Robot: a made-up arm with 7 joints. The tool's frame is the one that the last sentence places.
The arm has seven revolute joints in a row. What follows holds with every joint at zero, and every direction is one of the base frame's. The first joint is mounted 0.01 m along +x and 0.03 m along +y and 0.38 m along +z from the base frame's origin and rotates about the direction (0.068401, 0.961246, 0.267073), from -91.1 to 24.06 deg. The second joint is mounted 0.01 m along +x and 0.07 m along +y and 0.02 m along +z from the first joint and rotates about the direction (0.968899, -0.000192, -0.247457), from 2.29 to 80.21 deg. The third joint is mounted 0.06 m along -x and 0.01 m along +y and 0.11 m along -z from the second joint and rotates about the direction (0.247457, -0.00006, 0.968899), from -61.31 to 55.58 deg. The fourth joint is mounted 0.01 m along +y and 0.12 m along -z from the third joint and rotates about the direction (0.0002, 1, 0.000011), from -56.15 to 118.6 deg. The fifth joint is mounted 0.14 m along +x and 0.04 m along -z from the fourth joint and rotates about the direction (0.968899, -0.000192, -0.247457), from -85.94 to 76.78 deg. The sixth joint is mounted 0.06 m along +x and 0.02 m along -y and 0.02 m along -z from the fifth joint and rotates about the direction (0.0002, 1, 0.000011), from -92.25 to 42.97 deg. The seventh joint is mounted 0.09 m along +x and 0.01 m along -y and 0.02 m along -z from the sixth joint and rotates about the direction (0.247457, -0.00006, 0.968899), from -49.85 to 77.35 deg. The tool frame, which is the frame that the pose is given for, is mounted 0.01 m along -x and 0.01 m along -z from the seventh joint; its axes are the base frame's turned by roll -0.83, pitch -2.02 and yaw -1.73 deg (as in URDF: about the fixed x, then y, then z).
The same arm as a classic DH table. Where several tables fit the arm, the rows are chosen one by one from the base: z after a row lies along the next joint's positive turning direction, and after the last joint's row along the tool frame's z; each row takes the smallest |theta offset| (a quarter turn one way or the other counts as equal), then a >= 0, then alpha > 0; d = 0 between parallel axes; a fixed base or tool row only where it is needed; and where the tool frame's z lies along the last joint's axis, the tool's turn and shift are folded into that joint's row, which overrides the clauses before.
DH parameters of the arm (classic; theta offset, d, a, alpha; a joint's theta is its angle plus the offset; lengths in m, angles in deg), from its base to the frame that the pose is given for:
base (fixed): -4.07 0.3715 0.0078 -74.51
joint 1: -75.12 0.1051 0.0017 -90.00
joint 2: 74.00 -0.0262 -0.0100 90.00
joint 3: 90.00 -0.2377 0.0297 -90.00
joint 4: 90.00 0.0100 0.0041 90.00
joint 5: 0.00 0.2086 0.0045 -90.00
joint 6: -90.00 -0.0300 0.0922 90.00
joint 7: 86.83 -0.0338 -0.0004 -16.35
tool (fixed): -88.67 0.0256 0.0000 0.00
Joint limits (deg, base to tool): -91.10..24.06 2.29..80.21 -61.31..55.58 -56.15..118.60 -85.94..76.78 -92.25..42.97 -49.85..77.35

